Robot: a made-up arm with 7 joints.
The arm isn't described. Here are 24 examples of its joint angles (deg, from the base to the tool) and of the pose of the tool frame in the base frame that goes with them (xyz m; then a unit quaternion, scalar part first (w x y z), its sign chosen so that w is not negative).
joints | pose
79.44 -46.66 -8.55 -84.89 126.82 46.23 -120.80 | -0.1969 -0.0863 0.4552 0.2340 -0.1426 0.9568 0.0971
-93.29 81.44 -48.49 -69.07 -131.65 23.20 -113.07 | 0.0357 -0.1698 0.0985 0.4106 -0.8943 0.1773 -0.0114
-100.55 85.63 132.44 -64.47 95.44 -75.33 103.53 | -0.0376 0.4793 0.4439 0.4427 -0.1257 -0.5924 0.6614
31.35 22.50 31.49 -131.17 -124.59 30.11 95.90 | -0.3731 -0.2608 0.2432 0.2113 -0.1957 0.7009 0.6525
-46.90 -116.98 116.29 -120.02 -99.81 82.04 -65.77 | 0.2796 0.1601 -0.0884 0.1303 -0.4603 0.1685 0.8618
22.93 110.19 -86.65 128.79 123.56 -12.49 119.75 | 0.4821 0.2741 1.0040 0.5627 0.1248 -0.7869 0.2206
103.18 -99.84 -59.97 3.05 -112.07 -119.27 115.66 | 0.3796 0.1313 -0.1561 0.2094 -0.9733 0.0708 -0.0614
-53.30 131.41 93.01 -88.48 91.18 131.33 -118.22 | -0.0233 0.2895 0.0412 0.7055 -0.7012 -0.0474 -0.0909
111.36 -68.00 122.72 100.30 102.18 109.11 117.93 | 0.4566 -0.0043 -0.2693 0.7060 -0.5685 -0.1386 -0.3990
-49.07 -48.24 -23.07 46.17 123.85 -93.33 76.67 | -0.0272 0.6544 0.2519 0.0554 -0.9350 -0.2973 -0.1852
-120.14 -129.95 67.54 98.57 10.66 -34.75 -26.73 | 0.2374 -0.5900 0.2574 0.0825 -0.5655 -0.8186 -0.0572
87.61 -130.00 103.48 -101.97 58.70 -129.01 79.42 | 0.2646 0.3347 0.3269 0.6007 -0.7581 0.1081 0.2295
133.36 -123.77 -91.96 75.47 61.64 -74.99 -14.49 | 0.0273 -0.2718 -0.4508 0.2430 -0.3794 -0.4729 -0.7573
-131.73 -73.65 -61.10 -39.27 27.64 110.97 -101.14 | -0.0765 0.0103 -0.2425 0.3185 -0.6588 -0.5216 -0.4387
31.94 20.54 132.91 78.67 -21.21 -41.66 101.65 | -0.1798 0.6743 0.5923 0.2106 0.2813 -0.4780 0.8050
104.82 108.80 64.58 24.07 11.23 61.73 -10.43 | 0.0074 0.4696 0.5984 0.4252 0.7445 -0.1367 0.4962
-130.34 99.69 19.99 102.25 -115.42 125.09 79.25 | -0.0791 0.1368 -0.8516 0.3524 -0.7956 -0.1660 0.4640
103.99 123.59 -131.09 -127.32 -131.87 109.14 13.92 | 0.0649 0.4552 0.0307 0.7839 0.1841 0.4891 0.3351
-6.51 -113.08 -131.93 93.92 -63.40 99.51 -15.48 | -0.5072 -0.4210 0.1802 0.3659 0.0686 -0.1557 -0.9150
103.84 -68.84 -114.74 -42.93 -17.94 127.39 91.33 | -0.2534 -0.2293 0.4897 0.7753 0.3284 -0.4806 -0.2451
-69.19 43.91 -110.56 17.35 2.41 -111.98 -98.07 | 0.5212 -0.0955 -0.2991 0.0208 0.7593 0.5518 -0.3443
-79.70 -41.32 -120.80 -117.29 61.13 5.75 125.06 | 0.0102 -0.5927 0.5376 0.4432 -0.4574 -0.3858 -0.6675
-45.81 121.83 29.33 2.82 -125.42 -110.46 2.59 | 0.3425 0.0807 -0.5396 0.3253 0.7926 -0.4857 0.1731
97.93 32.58 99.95 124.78 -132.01 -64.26 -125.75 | -0.0584 0.2237 0.8481 0.5585 0.7413 0.1489 0.3412
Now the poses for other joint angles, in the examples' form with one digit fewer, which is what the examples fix.
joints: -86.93 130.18 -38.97 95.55 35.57 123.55 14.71
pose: 0.193 -0.541 -0.566 0.488 -0.135 0.768 -0.391
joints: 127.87 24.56 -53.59 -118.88 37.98 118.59 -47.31
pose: -0.164 -0.042 -0.530 0.655 0.709 -0.134 -0.223
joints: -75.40 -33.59 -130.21 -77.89 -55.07 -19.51 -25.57
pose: 0.126 -0.303 -0.073 0.643 -0.359 -0.440 -0.514
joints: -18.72 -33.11 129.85 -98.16 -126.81 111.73 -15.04
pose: 0.253 -0.443 0.219 0.514 -0.557 0.615 -0.216
